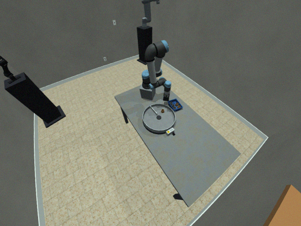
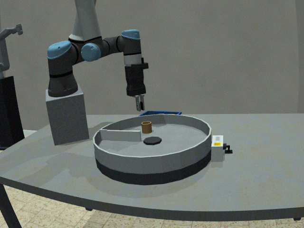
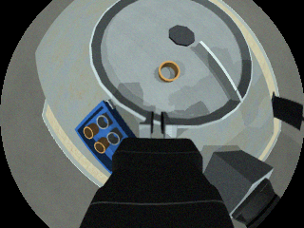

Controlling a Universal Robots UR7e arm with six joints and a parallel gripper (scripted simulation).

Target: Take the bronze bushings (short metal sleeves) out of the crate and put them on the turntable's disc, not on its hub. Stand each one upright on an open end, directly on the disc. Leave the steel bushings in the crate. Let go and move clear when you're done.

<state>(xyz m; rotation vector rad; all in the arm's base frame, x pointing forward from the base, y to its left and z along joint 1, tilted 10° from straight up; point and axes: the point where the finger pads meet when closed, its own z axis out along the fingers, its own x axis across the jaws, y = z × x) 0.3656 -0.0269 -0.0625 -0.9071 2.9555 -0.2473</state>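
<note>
My hand is 60 mm short of the blue crate, 160 mm to the right of it and 120 mm above it. From my hand the other things lie so: turntable disc: 50 mm ahead, 180 mm to the right, 90 mm below.
</note>
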